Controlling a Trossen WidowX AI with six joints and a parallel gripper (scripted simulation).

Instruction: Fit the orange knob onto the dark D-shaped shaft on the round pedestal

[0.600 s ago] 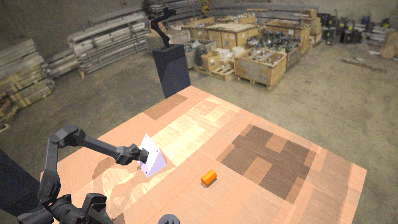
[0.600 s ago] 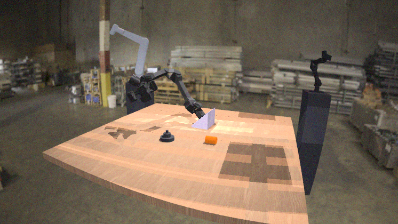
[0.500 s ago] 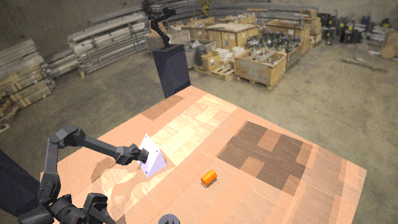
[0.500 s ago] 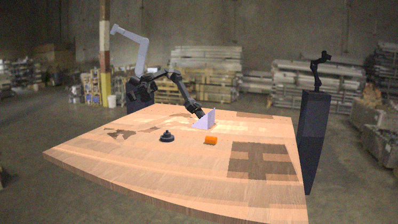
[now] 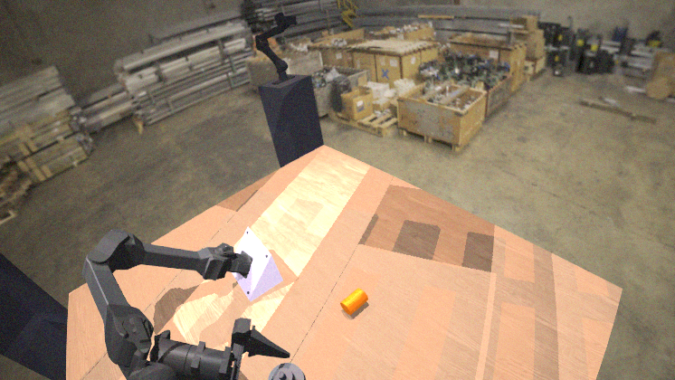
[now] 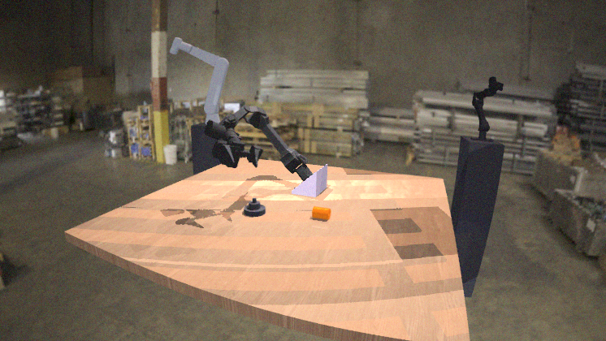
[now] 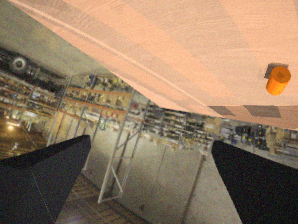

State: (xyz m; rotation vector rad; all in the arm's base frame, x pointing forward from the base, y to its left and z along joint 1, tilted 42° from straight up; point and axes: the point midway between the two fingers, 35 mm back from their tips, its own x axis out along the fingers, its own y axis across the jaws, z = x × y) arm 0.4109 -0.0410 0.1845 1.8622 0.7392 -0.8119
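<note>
Right now my gripper tip is 250 mm to the right of the orange knob, 190 mm above it and 100 mm past it. Also, from my gripper tip: shaft 180 mm below, 80 mm behind.
</note>
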